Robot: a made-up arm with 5 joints. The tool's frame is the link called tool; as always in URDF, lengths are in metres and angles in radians. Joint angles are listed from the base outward.
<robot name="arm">
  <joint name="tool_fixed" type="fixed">
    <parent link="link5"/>
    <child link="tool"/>
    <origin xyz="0 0 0" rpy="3.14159 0 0"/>
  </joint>
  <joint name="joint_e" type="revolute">
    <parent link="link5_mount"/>
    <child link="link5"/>
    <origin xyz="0.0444 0 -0.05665"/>
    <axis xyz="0 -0.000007 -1"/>
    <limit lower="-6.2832" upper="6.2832"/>
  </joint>
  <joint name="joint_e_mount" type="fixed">
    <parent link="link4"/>
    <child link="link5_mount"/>
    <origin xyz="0.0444 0 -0.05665"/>
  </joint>
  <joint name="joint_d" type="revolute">
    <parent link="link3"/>
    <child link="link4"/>
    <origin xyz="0.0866 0 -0.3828"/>
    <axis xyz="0 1 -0.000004"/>
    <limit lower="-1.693" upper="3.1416"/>
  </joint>
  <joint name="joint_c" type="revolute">
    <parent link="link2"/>
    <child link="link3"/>
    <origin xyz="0.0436 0 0.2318"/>
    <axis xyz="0 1 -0.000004"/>
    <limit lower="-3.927" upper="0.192"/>
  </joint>
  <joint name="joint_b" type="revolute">
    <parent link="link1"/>
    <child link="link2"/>
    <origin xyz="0 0 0"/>
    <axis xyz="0 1 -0.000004"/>
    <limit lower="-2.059" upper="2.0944"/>
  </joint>
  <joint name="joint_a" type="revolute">
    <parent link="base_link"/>
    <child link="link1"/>
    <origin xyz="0 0 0.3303"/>
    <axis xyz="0 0 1"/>
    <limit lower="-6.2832" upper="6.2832"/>
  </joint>
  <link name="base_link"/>
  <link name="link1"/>
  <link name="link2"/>
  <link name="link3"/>
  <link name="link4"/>
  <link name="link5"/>
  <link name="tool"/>
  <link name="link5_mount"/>
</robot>
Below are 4 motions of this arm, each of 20 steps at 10 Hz.
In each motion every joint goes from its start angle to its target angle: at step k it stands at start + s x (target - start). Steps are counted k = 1, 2, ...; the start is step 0. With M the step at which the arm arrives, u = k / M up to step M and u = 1 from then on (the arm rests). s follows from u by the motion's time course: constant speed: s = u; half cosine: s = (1 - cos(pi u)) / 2; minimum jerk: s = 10 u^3 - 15 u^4 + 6 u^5.
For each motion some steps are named. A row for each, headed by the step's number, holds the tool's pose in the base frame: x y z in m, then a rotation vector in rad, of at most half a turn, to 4 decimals.
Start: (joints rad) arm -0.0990 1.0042 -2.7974 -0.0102 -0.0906
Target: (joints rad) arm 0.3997 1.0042 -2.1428 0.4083 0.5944
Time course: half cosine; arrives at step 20
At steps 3, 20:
3: 0.6735 -0.0485 0.6812 1.9604 -0.0182 2.3309
20: 0.6859 0.2898 0.3111 -2.6410 0.2579 -0.8917

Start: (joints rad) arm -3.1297 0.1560 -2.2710 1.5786 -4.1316
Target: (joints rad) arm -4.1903 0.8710 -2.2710 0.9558 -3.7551
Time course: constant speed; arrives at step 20
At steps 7, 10, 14, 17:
7: -0.5668 0.2129 0.6635 -2.7072 -0.6897 0.5902
10: -0.5590 0.3189 0.6088 -2.7609 -0.3938 0.5512
14: -0.5104 0.4572 0.5300 -2.7846 0.0057 0.4995
17: -0.4465 0.5508 0.4673 -2.7662 0.3050 0.4613

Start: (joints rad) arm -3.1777 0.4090 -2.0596 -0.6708 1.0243
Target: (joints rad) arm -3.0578 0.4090 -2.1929 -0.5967 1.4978
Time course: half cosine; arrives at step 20
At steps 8, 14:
8: -0.5205 -0.0028 0.8023 -0.4721 -0.7031 1.1259
14: -0.5071 -0.0300 0.8245 -0.5239 -0.6605 1.3805

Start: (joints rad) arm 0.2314 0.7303 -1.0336 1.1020 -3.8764
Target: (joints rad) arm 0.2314 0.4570 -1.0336 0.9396 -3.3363
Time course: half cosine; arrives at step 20
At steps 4, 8, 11, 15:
4: 0.3658 0.0862 0.0012 1.0576 -2.1491 -0.2134
8: 0.3925 0.0925 0.0276 0.9494 -2.3109 -0.1324
11: 0.4157 0.0979 0.0544 0.8339 -2.4589 -0.0695
15: 0.4408 0.1039 0.0886 0.6785 -2.6287 -0.0125

